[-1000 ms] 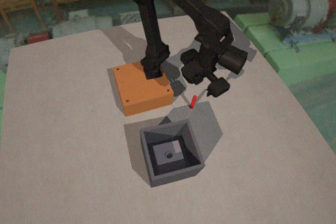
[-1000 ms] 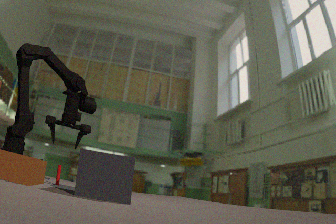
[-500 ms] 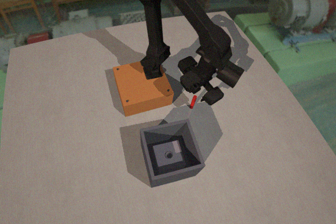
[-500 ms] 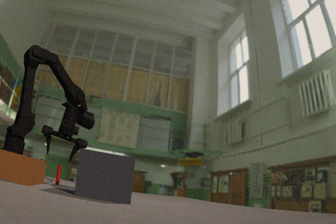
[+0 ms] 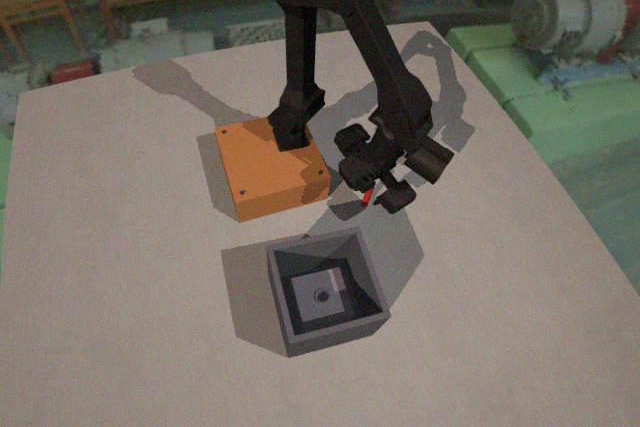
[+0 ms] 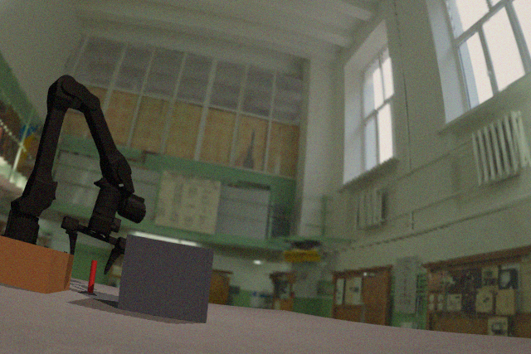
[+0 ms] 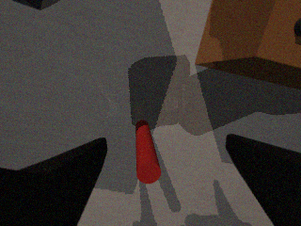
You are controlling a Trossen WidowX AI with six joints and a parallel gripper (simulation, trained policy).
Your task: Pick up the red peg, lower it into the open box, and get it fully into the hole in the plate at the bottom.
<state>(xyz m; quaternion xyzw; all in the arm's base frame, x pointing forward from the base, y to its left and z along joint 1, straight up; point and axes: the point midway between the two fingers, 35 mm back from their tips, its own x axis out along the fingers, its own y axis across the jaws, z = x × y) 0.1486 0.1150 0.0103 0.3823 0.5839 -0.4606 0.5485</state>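
The red peg is 20 mm below my gripper tip, 10 mm to the left of it and 10 mm ahead of it. Round my gripper tip: grey plate 190 mm ahead, 150 mm to the right, 10 mm below.
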